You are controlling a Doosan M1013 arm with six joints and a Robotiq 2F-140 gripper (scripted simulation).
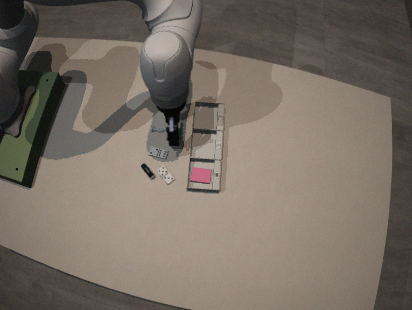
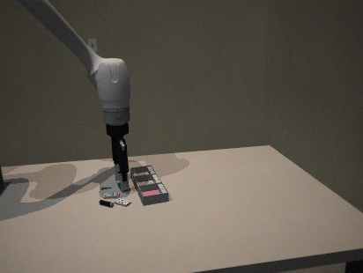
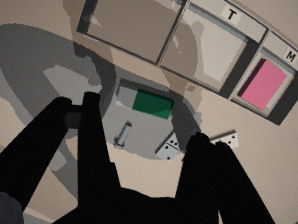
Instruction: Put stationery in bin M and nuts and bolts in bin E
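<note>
Now: hand 10 mm to the right of the green eraser and 30 mm above it. From my hand the other things lie so: grey bolt 60 mm behind, 30 mm below; then grey three-compartment bin row 90 mm ahead, 20 mm to the right, 20 mm below; then small black cylinder 50 mm behind, 130 mm to the right, 30 mm below.
</note>
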